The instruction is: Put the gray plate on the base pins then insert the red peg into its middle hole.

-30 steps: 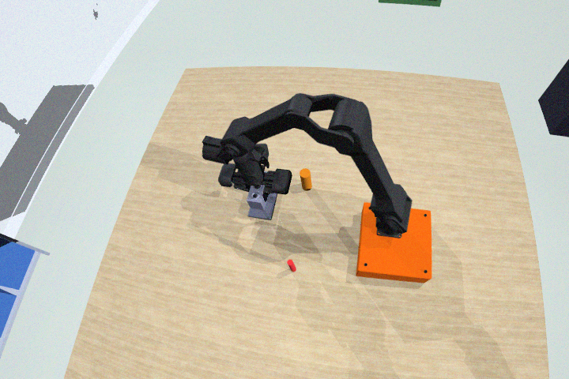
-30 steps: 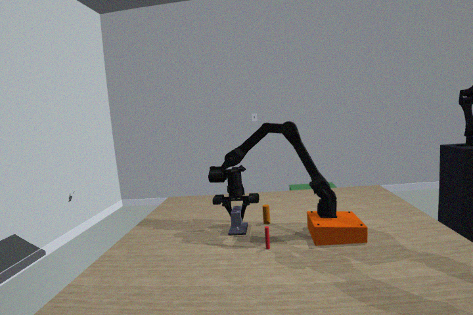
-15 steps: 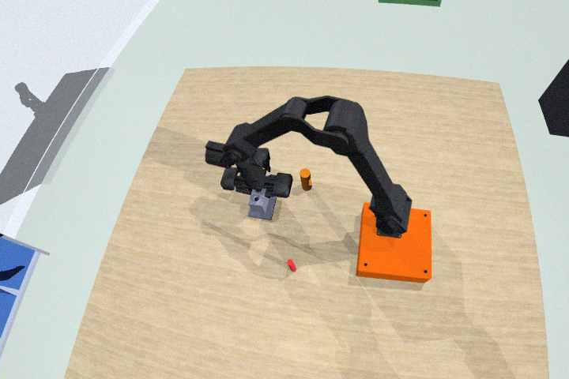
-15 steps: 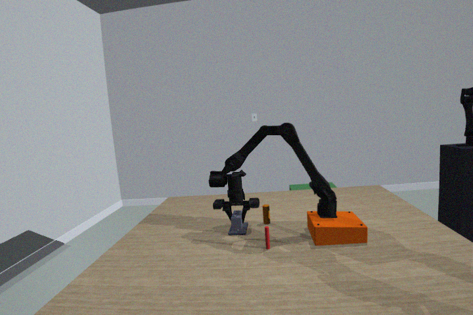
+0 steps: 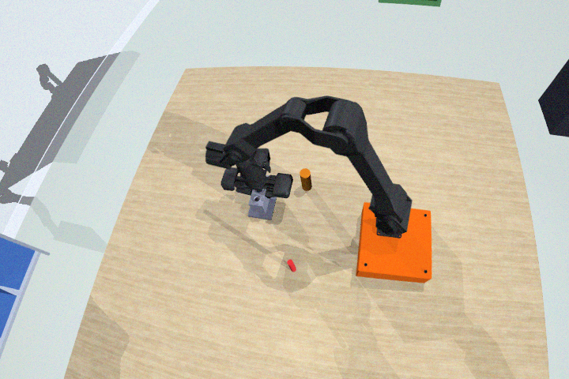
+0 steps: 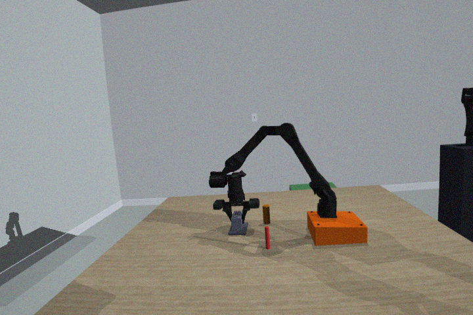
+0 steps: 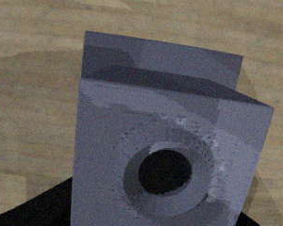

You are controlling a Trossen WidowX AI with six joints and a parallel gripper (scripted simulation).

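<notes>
Right now the gray plate is 30 mm above my gripper tip. The rest, counted from my gripper tip: orange cylinder (120 mm behind, 60 mm to the right, 20 mm above); then red peg (120 mm behind, 190 mm to the left, 20 mm above); then gray base (20 mm below).
</notes>
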